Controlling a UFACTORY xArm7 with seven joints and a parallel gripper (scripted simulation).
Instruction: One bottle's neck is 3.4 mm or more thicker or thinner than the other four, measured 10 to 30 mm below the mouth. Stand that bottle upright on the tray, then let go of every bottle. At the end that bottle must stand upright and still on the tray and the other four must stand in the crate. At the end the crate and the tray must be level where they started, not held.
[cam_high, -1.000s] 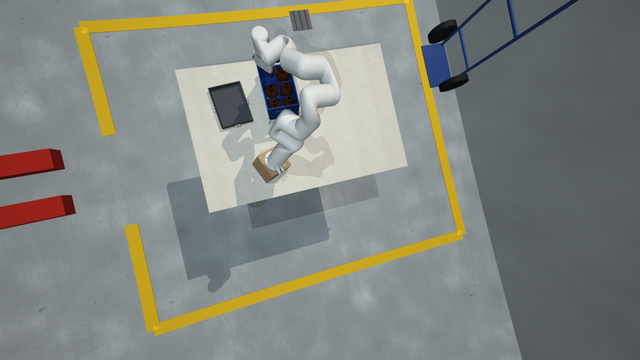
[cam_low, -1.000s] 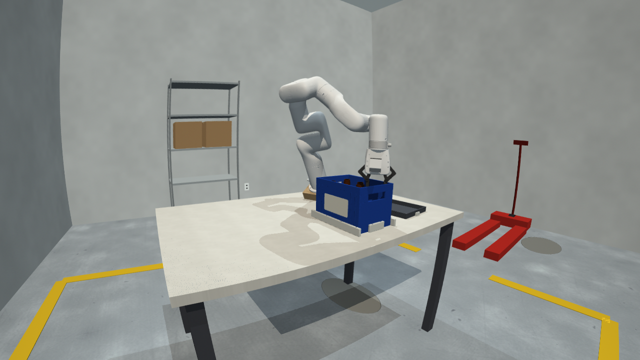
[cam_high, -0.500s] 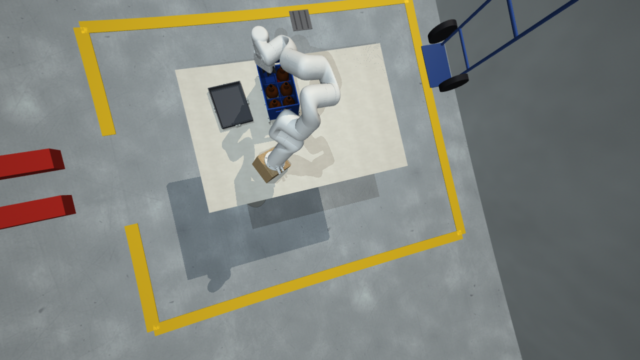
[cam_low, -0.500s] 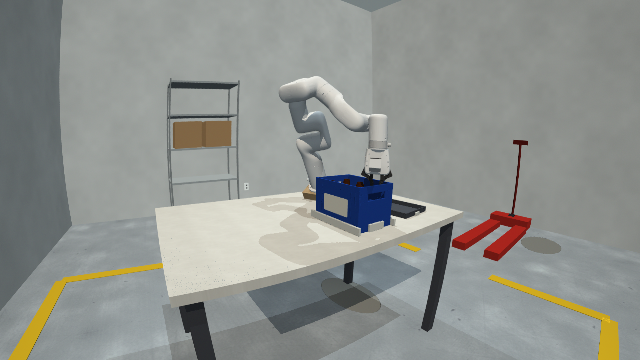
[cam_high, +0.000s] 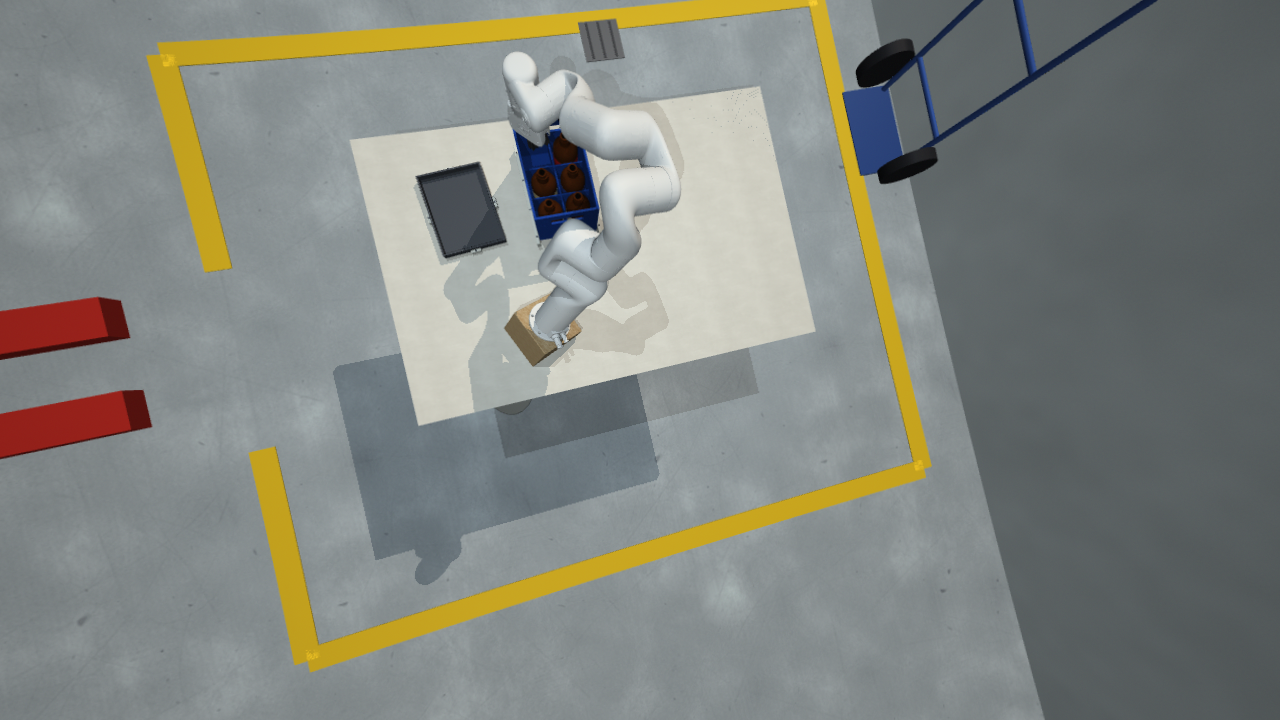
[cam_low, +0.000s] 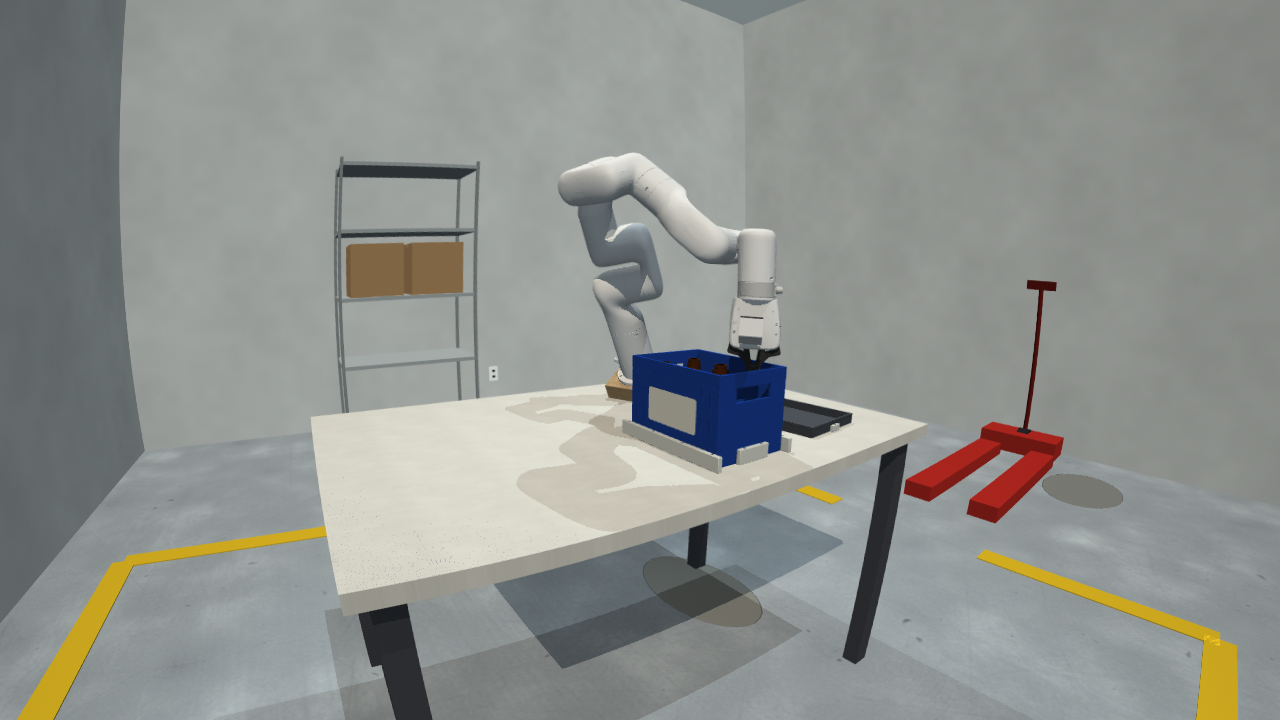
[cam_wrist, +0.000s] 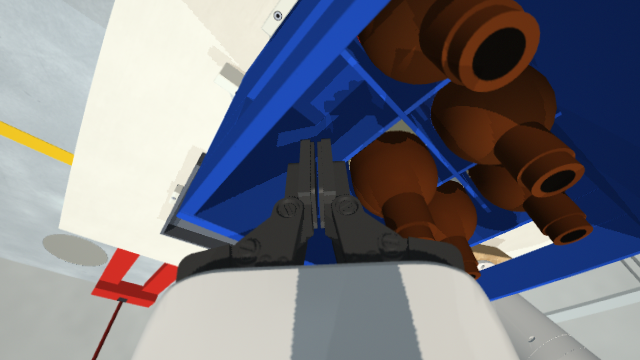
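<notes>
The blue crate is 90 mm behind my hand, 70 mm below it and 30 mm to the right of it. Round my hand: dark grey tray (270 mm to the left, 150 mm below, 50 mm behind).
</notes>
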